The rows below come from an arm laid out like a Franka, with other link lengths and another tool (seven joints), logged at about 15 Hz.
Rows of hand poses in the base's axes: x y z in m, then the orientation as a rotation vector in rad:
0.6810 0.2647 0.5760 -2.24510 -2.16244 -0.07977
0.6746 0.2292 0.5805 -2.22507 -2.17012 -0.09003
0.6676 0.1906 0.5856 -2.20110 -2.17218 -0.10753
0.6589 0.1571 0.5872 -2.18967 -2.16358 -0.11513
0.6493 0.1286 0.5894 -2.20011 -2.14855 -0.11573
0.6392 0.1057 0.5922 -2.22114 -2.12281 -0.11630
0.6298 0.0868 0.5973 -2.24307 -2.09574 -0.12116
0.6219 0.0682 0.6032 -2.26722 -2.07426 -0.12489
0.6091 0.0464 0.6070 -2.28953 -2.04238 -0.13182
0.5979 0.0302 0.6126 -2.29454 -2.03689 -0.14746
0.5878 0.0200 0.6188 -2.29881 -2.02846 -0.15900
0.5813 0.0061 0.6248 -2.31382 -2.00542 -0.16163
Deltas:
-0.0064 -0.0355 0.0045 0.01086 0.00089 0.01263
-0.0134 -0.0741 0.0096 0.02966 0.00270 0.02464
-0.0221 -0.1076 0.0112 0.04329 0.00853 0.02617
-0.0317 -0.1361 0.0134 0.04593 0.01063 0.01453
-0.0418 -0.1590 0.0162 0.04843 0.01277 -0.00692
-0.0512 -0.1779 0.0213 0.05268 0.01275 -0.02948
-0.0591 -0.1965 0.0272 0.05216 0.00932 -0.05050
-0.0719 -0.2183 0.0310 0.05892 0.00977 -0.07554
-0.0831 -0.2345 0.0366 0.06546 0.00202 -0.08050
-0.0932 -0.2447 0.0428 0.07210 -0.00203 -0.08648
-0.0997 -0.2586 0.0488 0.07627 -0.00031 -0.10412

